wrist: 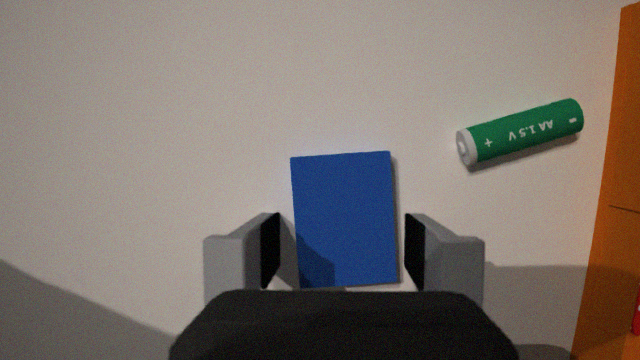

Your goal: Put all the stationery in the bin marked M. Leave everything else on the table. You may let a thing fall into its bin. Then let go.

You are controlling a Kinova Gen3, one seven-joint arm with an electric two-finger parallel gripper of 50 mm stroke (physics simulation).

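Frame: origin at the arm's base, x ahead, y left, z up, level; millimetres.
Where they show: gripper, fingertip midpoint: (342, 239).
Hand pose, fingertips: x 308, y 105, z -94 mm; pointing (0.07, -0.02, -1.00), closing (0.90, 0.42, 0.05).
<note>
Each offset is from my fingertips to the top centre of the thing. "pt": to the spot under its first point.
A flat blue rectangular block {8 mm up, 3 mm back, 8 mm left} (345, 215) lies on the pale table in the middle of the wrist view. My gripper (342, 239) is open, with one finger to the left of the block and the other to its right. The block lies between and below the fingertips, with a gap on each side, and its far part reaches beyond them. The gripper's dark body covers the view just below the block's near edge. The letter M does not show in this view.
A green AA battery {12 mm up, 44 mm ahead, 69 mm left} (525, 131) lies on the table to the right of the block. An orange bin wall (602, 225) runs along the right edge. A bit of a red thing {pt 21 mm up, 118 mm ahead, 24 mm left} (637, 315) shows at the far right edge. Shadows fall across the lower table.
</note>
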